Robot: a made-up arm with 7 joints.
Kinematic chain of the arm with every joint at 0, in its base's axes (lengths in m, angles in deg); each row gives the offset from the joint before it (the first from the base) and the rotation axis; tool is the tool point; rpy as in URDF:
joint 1: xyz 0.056 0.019 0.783 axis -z
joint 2: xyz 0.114 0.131 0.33 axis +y
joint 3: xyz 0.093 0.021 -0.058 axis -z
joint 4: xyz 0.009 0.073 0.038 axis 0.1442 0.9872 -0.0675
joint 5: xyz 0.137 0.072 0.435 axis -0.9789 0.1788 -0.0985
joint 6: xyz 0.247 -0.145 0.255 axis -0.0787 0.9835 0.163
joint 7: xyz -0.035 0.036 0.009 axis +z
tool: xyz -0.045 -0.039 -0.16 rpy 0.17 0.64 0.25
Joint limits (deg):
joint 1: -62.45..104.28
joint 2: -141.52..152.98
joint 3: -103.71..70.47
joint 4: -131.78..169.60
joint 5: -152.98..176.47
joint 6: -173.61..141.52
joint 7: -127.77..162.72
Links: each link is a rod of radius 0.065 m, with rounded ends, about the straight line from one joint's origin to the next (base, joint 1, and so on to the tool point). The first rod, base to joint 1, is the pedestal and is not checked.
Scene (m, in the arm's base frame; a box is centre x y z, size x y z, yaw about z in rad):
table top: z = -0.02
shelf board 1: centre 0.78 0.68 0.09 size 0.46 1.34 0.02 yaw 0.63
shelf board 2: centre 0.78 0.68 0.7 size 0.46 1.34 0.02 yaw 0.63
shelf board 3: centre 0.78 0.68 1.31 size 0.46 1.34 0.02 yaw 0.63
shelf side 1: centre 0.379 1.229 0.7 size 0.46 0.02 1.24 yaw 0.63
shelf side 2: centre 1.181 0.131 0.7 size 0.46 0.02 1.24 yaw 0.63
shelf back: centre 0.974 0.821 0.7 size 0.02 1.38 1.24 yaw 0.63
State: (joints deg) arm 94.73 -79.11 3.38 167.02 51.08 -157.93 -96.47
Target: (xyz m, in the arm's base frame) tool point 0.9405 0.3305 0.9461
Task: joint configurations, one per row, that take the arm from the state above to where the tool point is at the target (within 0.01 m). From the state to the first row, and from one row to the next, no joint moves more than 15 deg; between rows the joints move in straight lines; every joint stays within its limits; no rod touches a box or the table.
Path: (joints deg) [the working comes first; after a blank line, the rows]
Joints at the target: 33.12 -87.66 16.14 169.60 122.35 -168.55 -106.17
Straight joint move there: touches shelf side 2.

1: 83.83 -84.87 -1.85 167.14 65.01 -159.67 -99.95
2: 72.92 -90.63 -7.08 167.27 78.94 -161.41 -103.43
3: 62.02 -96.40 -12.32 167.39 92.88 -163.16 -106.90
4: 51.11 -102.16 -17.55 167.52 106.81 -164.90 -110.38
5: 40.21 -107.92 -22.78 167.64 120.74 -166.64 -113.86
6: 29.30 -113.68 -28.01 167.77 134.67 -168.38 -117.34
7: 18.40 -119.44 -33.25 167.89 148.61 -170.13 -120.81
8: 7.50 -125.20 -38.48 168.02 162.54 -171.87 -124.29
9: -3.41 -130.97 -43.71 168.14 176.47 -173.61 -127.77
10: 3.90 -122.30 -31.74 168.44 165.65 -172.60 -123.45
11: 11.20 -113.64 -19.77 168.73 154.82 -171.59 -119.13
12: 18.51 -104.98 -7.80 169.02 144.00 -170.57 -114.81
13: 25.81 -96.32 4.17 169.31 133.18 -169.56 -110.49
14: 33.12 -87.66 16.14 169.60 122.35 -168.55 -106.17

